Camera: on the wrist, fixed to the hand. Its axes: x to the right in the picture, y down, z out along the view.
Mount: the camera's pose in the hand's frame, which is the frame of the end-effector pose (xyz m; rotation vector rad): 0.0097 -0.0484 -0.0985 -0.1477 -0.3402 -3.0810
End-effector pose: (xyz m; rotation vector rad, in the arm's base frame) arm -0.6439 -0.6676 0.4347 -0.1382 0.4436 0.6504
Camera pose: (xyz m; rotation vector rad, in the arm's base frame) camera -0.6424 -0.7262 0.3414 -0.5816 -0.4623 -2.3045
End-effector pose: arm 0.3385 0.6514 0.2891 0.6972 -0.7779 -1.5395
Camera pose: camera 0.3876 0.6363 0.1916 -0.5351 -0.5813 1.4762
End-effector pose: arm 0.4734 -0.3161 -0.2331 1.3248 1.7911 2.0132
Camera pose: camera 0.3806 -0.3689 -0.2603 -1.1188 0.8931 -0.1660
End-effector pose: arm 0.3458 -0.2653 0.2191 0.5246 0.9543 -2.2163
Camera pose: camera 0.3146 -0.1704 0.1726 1.0069 -0.4534 0.7511
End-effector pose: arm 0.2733 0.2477 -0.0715 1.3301 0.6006 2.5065
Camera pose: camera 0.1870 0.2705 -0.1361 -0.2216 0.8321 -0.2963
